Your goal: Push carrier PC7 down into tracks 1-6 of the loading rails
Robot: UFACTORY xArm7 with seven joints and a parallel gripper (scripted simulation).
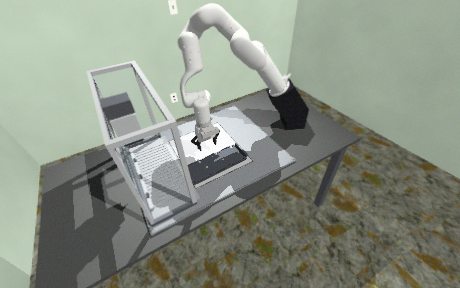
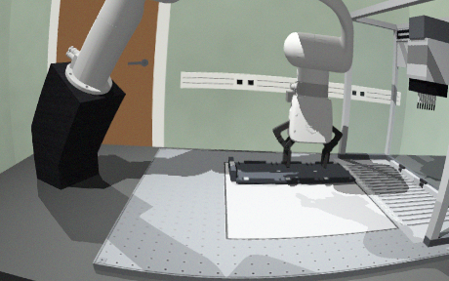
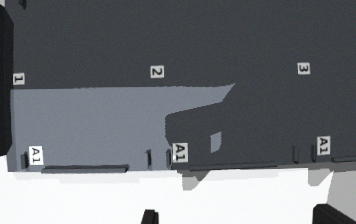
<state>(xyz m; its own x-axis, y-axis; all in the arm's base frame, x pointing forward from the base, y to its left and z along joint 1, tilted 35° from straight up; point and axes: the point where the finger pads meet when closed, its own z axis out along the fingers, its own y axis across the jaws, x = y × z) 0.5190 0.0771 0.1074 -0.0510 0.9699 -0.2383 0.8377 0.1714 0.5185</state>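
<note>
My hand is 1 cm past the carrier PC7, 9 cm to the right of it and 5 cm above it. From my hand the other things lie so: pipetting head 34 cm ahead, 28 cm above; frame post 22 cm ahead, 29 cm to the right, 18 cm above.
</note>
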